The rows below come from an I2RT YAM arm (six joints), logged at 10 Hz.
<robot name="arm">
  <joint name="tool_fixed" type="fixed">
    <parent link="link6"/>
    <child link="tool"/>
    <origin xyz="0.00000 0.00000 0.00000" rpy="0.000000 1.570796 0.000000"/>
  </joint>
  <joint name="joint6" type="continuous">
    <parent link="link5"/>
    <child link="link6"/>
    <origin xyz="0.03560 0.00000 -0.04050" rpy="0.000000 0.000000 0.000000"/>
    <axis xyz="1 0 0"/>
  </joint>
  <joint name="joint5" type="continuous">
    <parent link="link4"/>
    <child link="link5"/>
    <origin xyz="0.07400 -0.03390 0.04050" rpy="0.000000 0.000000 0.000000"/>
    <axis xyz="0 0 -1"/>
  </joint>
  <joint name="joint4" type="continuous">
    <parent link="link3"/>
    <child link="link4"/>
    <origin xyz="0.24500 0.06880 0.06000" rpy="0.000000 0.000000 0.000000"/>
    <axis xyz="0 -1 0"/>
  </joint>
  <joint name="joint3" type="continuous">
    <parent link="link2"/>
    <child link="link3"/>
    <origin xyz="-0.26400 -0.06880 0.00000" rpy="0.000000 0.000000 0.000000"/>
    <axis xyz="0 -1 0"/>
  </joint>
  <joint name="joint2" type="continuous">
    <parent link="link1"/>
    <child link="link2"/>
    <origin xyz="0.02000 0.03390 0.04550" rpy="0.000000 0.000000 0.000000"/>
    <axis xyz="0 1 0"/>
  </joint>
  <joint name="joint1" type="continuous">
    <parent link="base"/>
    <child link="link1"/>
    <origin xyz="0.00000 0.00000 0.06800" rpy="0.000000 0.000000 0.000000"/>
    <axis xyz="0 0 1"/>
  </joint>
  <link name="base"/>
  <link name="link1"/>
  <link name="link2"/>
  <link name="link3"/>
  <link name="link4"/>
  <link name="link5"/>
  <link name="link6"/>
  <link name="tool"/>
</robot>
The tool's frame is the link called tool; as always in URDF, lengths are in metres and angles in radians. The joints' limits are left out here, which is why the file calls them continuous.
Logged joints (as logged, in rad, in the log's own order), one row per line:
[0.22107, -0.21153, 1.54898, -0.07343, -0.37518, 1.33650]
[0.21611, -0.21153, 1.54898, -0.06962, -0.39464, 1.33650]
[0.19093, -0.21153, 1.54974, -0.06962, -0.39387, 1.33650]
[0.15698, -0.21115, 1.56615, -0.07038, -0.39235, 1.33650]
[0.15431, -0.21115, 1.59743, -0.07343, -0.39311, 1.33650]
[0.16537, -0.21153, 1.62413, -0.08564, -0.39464, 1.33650]
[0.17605, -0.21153, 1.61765, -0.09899, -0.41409, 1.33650]
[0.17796, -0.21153, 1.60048, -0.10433, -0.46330, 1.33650]
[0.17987, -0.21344, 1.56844, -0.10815, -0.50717, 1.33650]
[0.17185, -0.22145, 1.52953, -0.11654, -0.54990, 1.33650]
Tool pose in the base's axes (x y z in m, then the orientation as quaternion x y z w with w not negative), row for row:
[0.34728, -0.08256, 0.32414, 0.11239, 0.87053, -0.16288, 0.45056]
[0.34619, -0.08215, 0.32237, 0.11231, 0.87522, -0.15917, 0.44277]
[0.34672, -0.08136, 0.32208, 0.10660, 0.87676, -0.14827, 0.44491]
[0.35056, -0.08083, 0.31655, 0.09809, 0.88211, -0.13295, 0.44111]
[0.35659, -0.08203, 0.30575, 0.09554, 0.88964, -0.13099, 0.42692]
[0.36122, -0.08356, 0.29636, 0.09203, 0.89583, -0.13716, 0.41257]
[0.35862, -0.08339, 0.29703, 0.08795, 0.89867, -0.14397, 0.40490]
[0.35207, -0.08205, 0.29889, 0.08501, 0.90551, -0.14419, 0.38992]
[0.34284, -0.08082, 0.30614, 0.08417, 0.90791, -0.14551, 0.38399]
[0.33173, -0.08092, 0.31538, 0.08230, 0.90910, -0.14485, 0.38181]
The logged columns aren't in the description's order. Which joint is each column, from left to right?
Columns, left to right: joint5, joint1, joint2, joint6, joint4, joint3.
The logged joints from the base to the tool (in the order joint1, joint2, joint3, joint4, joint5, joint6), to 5 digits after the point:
[-0.21153, 1.54898, 1.33650, -0.37518, 0.22107, -0.07343]
[-0.21153, 1.54898, 1.33650, -0.39464, 0.21611, -0.06962]
[-0.21153, 1.54974, 1.33650, -0.39387, 0.19093, -0.06962]
[-0.21115, 1.56615, 1.33650, -0.39235, 0.15698, -0.07038]
[-0.21115, 1.59743, 1.33650, -0.39311, 0.15431, -0.07343]
[-0.21153, 1.62413, 1.33650, -0.39464, 0.16537, -0.08564]
[-0.21153, 1.61765, 1.33650, -0.41409, 0.17605, -0.09899]
[-0.21153, 1.60048, 1.33650, -0.46330, 0.17796, -0.10433]
[-0.21344, 1.56844, 1.33650, -0.50717, 0.17987, -0.10815]
[-0.22145, 1.52953, 1.33650, -0.54990, 0.17185, -0.11654]

